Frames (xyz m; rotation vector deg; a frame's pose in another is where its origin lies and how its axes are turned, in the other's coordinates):
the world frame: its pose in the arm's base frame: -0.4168 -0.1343 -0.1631 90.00 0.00 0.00
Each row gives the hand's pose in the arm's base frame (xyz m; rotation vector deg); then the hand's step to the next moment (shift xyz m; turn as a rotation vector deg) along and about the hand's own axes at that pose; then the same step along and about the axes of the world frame.
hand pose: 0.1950 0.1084 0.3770 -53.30 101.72 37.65
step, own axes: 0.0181 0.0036 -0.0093 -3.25 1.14 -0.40
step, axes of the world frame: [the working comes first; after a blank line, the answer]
step, axes of the arm's base frame: -0.0117 -0.0105 -0.0134 -0.44 1.28 3.19

-0.0117 -0.0134 0.0105 -0.44 3.19 -1.28
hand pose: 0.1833 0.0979 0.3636 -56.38 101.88 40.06
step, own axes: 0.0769 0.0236 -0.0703 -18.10 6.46 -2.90
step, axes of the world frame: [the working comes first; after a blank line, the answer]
step, axes of the arm's base frame: -0.0699 -0.0682 -0.0433 -2.86 6.66 18.03

-0.0699 -0.0433 0.0682 -2.86 18.03 -6.66
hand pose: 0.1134 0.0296 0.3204 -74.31 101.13 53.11
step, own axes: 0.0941 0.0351 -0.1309 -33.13 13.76 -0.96
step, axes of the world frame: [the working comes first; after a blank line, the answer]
step, axes of the arm's base frame: -0.0729 -0.1469 -0.0181 -6.47 16.44 31.24

-0.0729 -0.0181 0.1469 -6.47 31.24 -16.44
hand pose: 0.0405 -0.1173 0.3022 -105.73 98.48 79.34
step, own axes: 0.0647 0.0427 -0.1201 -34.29 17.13 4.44
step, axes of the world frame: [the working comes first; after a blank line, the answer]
step, axes of the arm's base frame: 0.0064 -0.1399 0.0288 -11.68 20.24 30.70

0.0064 0.0288 0.1399 -11.68 30.70 -20.24
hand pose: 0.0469 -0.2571 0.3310 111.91 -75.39 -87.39
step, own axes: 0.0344 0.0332 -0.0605 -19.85 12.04 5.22
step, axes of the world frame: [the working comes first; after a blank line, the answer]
step, axes of the arm's base frame: 0.0387 -0.0613 0.0264 -10.09 11.32 18.34

0.0387 0.0264 0.0613 -10.09 18.34 -11.32
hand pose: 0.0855 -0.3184 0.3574 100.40 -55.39 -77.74
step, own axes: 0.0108 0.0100 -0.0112 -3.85 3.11 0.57
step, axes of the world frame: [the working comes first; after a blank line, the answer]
step, axes of the arm's base frame: 0.0114 -0.0132 0.0061 -1.63 1.87 4.32

0.0114 0.0061 0.0132 -1.63 4.32 -1.87
